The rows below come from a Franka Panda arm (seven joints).
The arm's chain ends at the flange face. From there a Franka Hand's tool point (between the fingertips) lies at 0.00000 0.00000 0.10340 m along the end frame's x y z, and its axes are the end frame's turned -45 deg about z.
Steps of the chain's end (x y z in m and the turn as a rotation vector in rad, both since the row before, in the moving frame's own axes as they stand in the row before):
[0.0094, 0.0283, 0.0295, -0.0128, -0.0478, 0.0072]
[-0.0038, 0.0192, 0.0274, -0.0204, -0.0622, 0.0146]
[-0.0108, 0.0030, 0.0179, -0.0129, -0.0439, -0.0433]
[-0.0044, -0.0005, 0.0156, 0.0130, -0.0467, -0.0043]
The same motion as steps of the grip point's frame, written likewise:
[-0.0178, 0.0241, 0.0294, 0.0247, -0.0429, 0.0072]
[-0.0223, 0.0078, 0.0272, 0.0296, -0.0584, 0.0146]
[-0.0140, -0.0077, 0.0178, 0.0219, -0.0402, -0.0433]
[-0.0052, -0.0078, 0.0155, 0.0422, -0.0238, -0.0043]

